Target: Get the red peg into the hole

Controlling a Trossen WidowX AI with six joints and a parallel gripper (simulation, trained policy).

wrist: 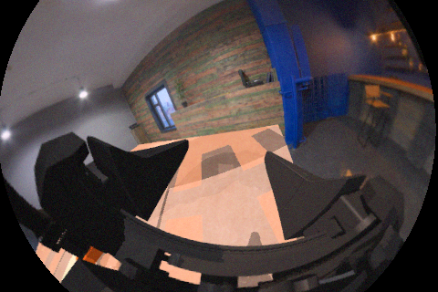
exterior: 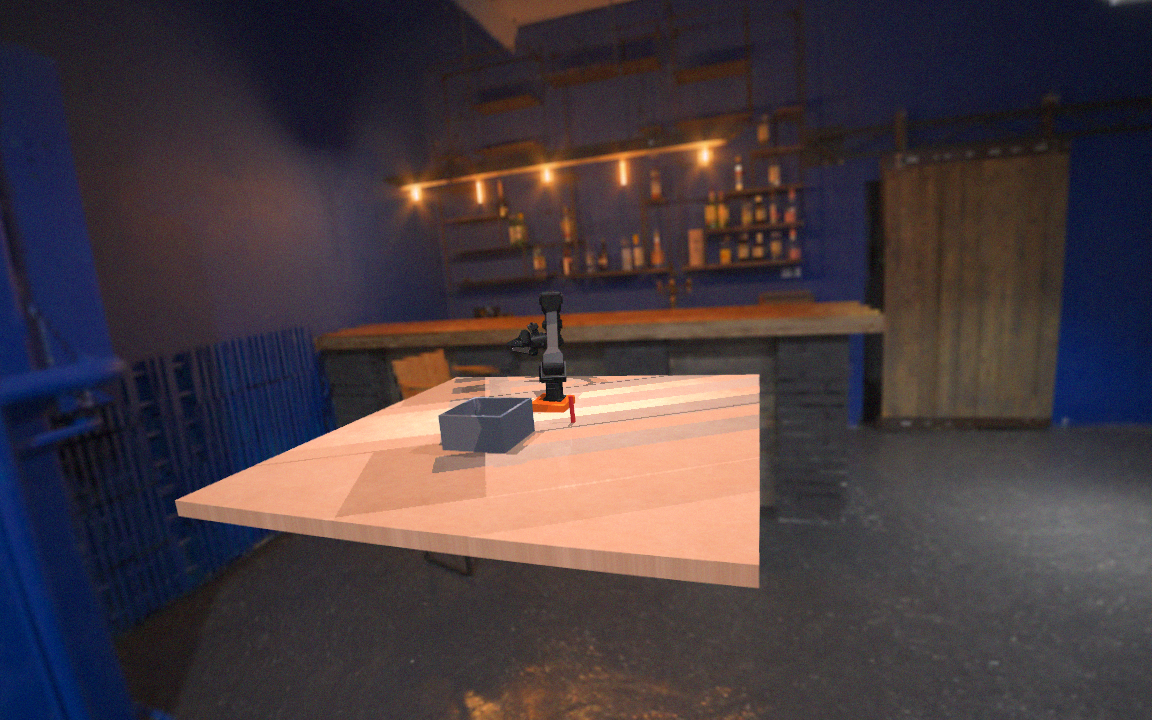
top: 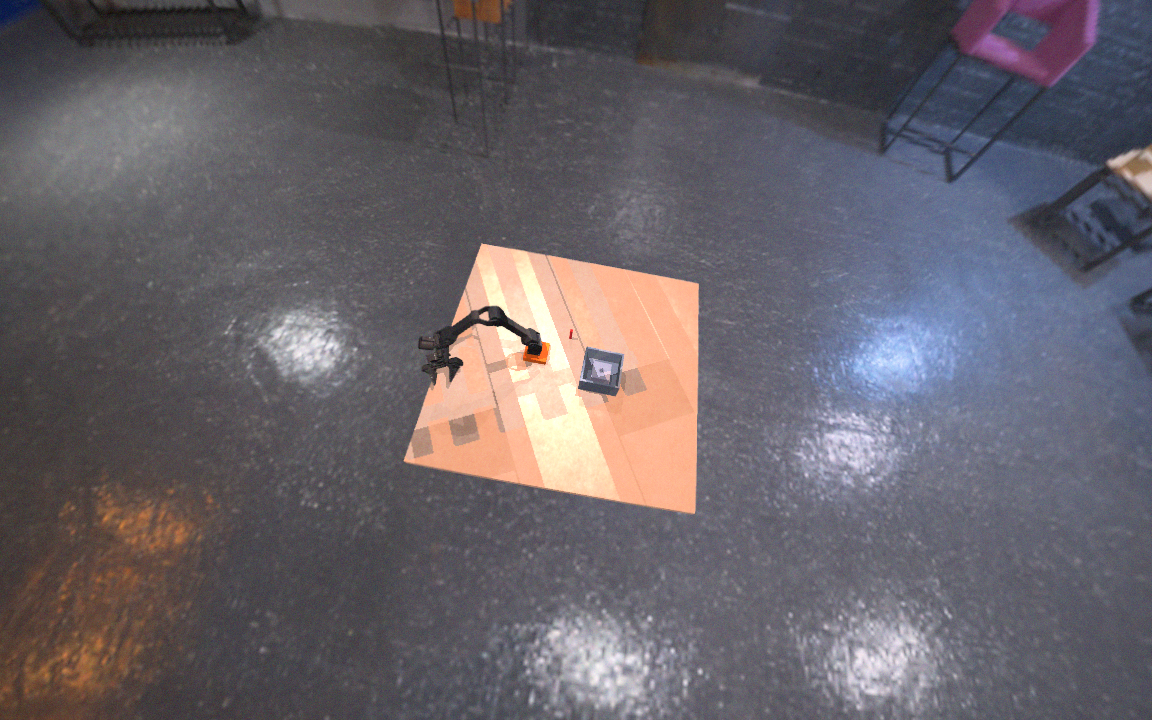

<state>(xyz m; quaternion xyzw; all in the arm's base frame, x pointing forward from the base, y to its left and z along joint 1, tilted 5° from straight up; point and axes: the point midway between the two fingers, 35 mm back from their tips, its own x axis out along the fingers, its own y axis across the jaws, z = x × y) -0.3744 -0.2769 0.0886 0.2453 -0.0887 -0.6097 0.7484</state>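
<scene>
My gripper tip is 53 cm short of the red peg, 42 cm to the right of it and 11 cm above it. Round my gripper tip: pale plate (70 cm ahead, 22 cm to the left, 10 cm below); then grey-blue box (70 cm ahead, 22 cm to the left, 12 cm below).
</scene>
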